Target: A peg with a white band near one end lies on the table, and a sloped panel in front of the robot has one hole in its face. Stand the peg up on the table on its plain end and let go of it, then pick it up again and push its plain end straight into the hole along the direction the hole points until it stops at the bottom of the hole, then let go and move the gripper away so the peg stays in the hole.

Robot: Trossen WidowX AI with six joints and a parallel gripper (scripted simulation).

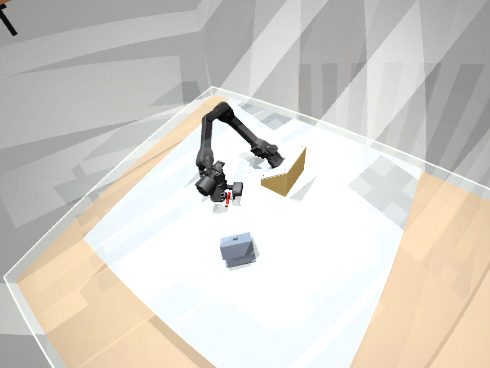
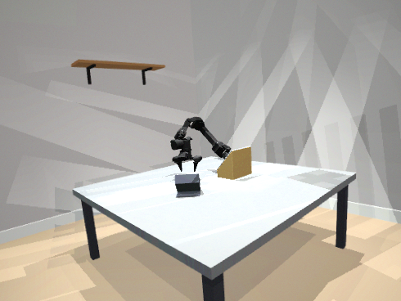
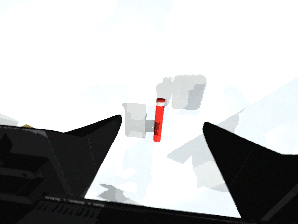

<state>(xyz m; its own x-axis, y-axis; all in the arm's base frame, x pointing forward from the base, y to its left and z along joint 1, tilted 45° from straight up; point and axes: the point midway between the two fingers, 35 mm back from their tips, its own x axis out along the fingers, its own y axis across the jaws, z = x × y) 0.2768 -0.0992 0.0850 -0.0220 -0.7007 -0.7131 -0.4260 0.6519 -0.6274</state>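
Right now the red peg is 10 mm behind my gripper tip, 10 mm to the right of it and 60 mm below it. The rest, counted from my gripper tip: grey sloped panel (160 mm ahead, 180 mm to the left, 10 mm below).
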